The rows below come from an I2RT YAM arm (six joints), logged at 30 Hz.
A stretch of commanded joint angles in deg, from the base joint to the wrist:
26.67, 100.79, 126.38, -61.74, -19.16, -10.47
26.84, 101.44, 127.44, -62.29, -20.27, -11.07
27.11, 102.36, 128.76, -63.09, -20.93, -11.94
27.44, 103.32, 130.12, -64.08, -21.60, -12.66
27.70, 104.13, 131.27, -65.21, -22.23, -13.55
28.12, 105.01, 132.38, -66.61, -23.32, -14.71
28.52, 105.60, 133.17, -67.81, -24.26, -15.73
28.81, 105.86, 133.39, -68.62, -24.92, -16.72
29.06, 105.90, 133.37, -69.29, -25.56, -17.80
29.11, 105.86, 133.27, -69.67, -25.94, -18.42
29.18, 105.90, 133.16, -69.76, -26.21, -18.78
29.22, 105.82, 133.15, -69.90, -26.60, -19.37
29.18, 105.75, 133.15, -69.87, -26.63, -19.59
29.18, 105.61, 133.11, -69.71, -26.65, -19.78
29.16, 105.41, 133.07, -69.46, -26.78, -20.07
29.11, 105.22, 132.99, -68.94, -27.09, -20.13
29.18, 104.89, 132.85, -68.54, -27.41, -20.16
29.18, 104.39, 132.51, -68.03, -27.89, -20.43
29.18, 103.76, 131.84, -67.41, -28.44, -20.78
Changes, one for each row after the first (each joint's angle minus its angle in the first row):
0.17, 0.65, 1.06, -0.55, -1.11, -0.60
0.44, 1.57, 2.38, -1.35, -1.77, -1.47
0.77, 2.53, 3.74, -2.34, -2.44, -2.19
1.03, 3.34, 4.89, -3.47, -3.07, -3.08
1.45, 4.22, 6.00, -4.87, -4.16, -4.24
1.85, 4.81, 6.79, -6.07, -5.10, -5.26
2.14, 5.07, 7.01, -6.88, -5.76, -6.25
2.39, 5.11, 6.99, -7.55, -6.40, -7.33
2.44, 5.07, 6.89, -7.93, -6.78, -7.95
2.51, 5.11, 6.78, -8.02, -7.05, -8.31
2.55, 5.03, 6.77, -8.16, -7.44, -8.90
2.51, 4.96, 6.77, -8.13, -7.47, -9.12
2.51, 4.82, 6.73, -7.97, -7.49, -9.31
2.49, 4.62, 6.69, -7.72, -7.62, -9.60
2.44, 4.43, 6.61, -7.20, -7.93, -9.66
2.51, 4.10, 6.47, -6.80, -8.25, -9.69
2.51, 3.60, 6.13, -6.29, -8.73, -9.96
2.51, 2.97, 5.46, -5.67, -9.28, -10.31

